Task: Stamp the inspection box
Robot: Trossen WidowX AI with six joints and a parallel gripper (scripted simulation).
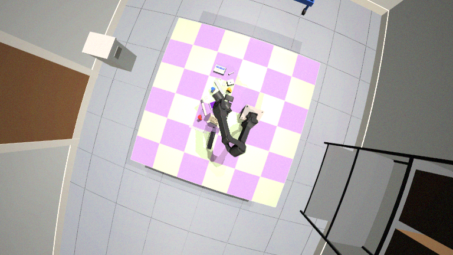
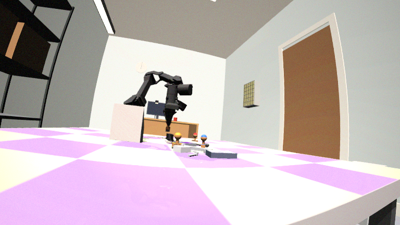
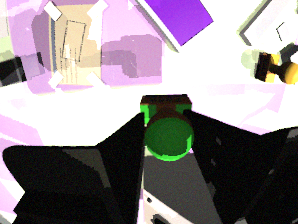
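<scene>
The purple ink pad is 9 cm ahead of my gripper tip, 3 cm to the right of it and 9 cm below it. The rest, counted from my gripper tip: orange-knobbed stamp 2 cm ahead, 17 cm to the right, 7 cm below; then white card 7 cm ahead, 9 cm to the left, 9 cm below; then green-knobbed stamp 1 cm below.
</scene>
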